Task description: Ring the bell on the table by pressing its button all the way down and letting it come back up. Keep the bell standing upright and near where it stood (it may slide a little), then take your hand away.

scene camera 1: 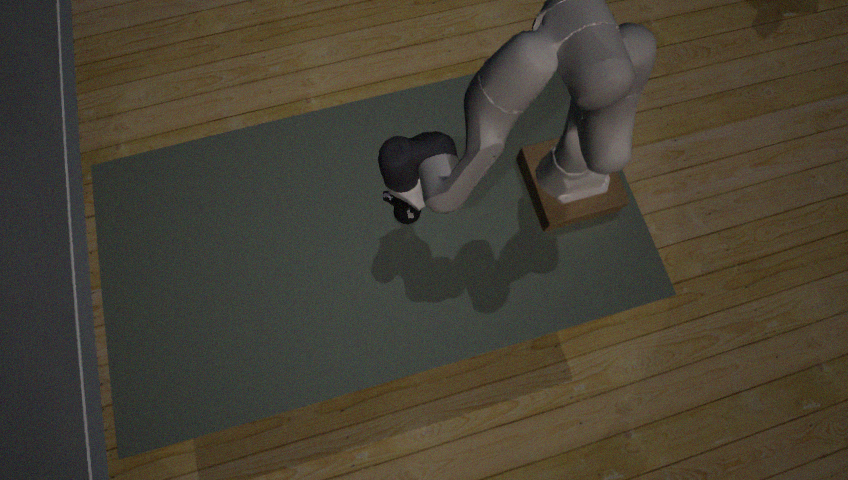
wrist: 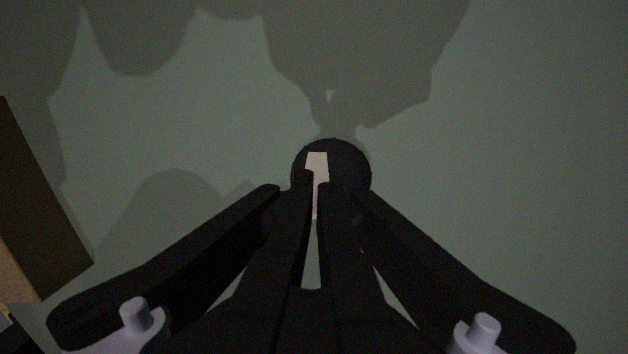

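The bell [scene camera 1: 402, 218] [wrist: 351, 157] is a dark, round shape on the grey-green table top [scene camera 1: 238, 267] [wrist: 525, 150]. It looks upright. Its button does not show clearly and is hidden behind the fingertips. My gripper [scene camera 1: 410, 212] [wrist: 316, 167] is shut with nothing between its fingers. Its fingertips, with a pale pad showing, overlap the bell in both views, so they are over it or very close to it. Whether they touch the button I cannot tell.
The arm's brown base block [scene camera 1: 586, 212] [wrist: 42, 215] stands at the right of the table in the scene view and at the left edge in the wrist view. The arm's shadow falls on the table near the bell. Wooden floor [scene camera 1: 714, 237] surrounds the table.
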